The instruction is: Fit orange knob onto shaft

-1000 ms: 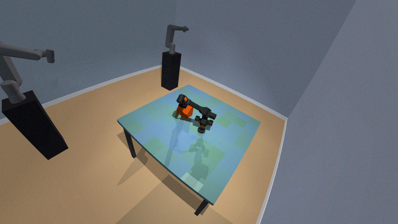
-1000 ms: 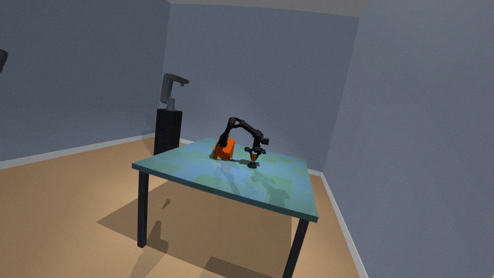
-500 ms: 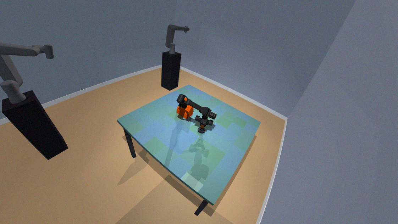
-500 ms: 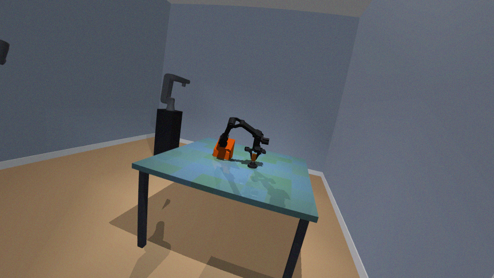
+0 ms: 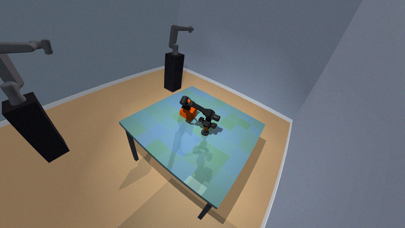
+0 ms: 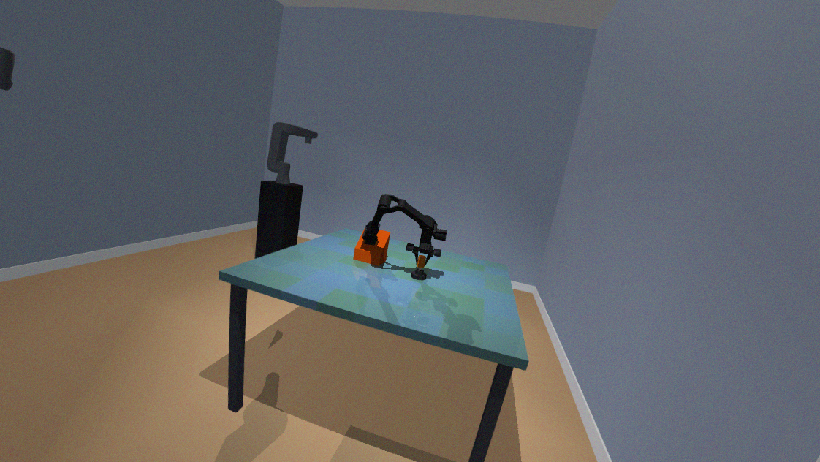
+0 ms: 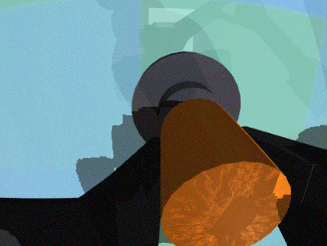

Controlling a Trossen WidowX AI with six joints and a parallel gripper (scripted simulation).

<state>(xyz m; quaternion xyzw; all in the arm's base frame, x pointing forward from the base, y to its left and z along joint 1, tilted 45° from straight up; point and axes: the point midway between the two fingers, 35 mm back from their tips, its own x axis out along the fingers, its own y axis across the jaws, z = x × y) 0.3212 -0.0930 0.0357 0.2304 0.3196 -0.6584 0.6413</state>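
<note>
My gripper tip is now 4 cm above the pedestal. From my gripper tip the other things lie so: orange knob (3 cm above).
</note>
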